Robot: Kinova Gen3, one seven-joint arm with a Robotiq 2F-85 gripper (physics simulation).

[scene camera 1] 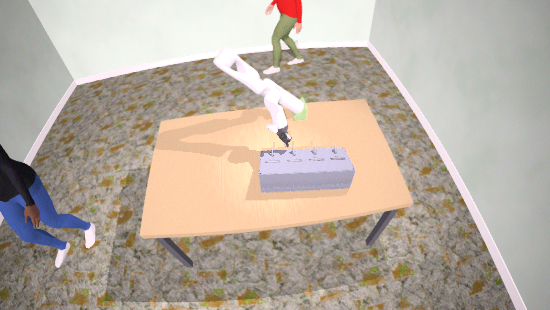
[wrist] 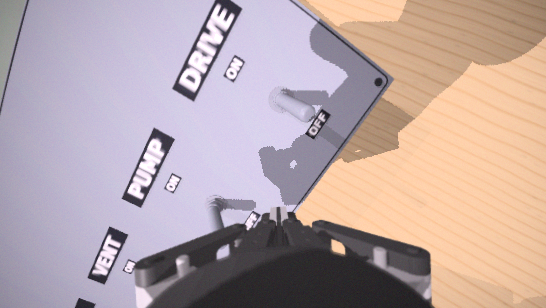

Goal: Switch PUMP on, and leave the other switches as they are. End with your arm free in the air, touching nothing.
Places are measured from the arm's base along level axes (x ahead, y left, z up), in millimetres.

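Where they show: gripper, fingertip midpoint: (scene camera 1: 287,147) (wrist: 278,217); arm's base, link origin: (scene camera 1: 298,107).
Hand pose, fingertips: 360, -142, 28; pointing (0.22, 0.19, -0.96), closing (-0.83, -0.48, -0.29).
Note:
Each offset is from my fingertips to the top centre of the thing, as dx, dy, dz. "pt": to the spot under its first point. Level surfaces: height alone.
The grey switch box (scene camera 1: 306,180) (wrist: 90,100) stands on the table. The PUMP lever {+44, +29, +35} (scene camera 1: 293,151) (wrist: 215,212) is second from the left in the scene view; its tip is hidden behind my gripper in the wrist view, but it seems to lean to the OFF side. The PUMP label {+126, +19, +31} (wrist: 148,167) and its ON label {pt +102, +22, +16} (wrist: 173,183) are readable; its OFF label {pt +24, +29, -19} (wrist: 251,220) is partly covered. My gripper (scene camera 1: 288,144) (wrist: 278,217) is shut and empty, its fingertips by the box's OFF-side edge, near the PUMP lever. Whether it touches anything is not clear.
The DRIVE lever {+30, -90, +35} (scene camera 1: 272,150) (wrist: 296,107) leans to OFF. The VENT label {+140, +139, +31} (wrist: 108,255) shows beyond PUMP. Two more levers (scene camera 1: 315,150) (scene camera 1: 335,149) stand to the right on the box. The wooden table {dz -94} (scene camera 1: 200,190) (wrist: 450,200) carries the box. Two people stand away from the table.

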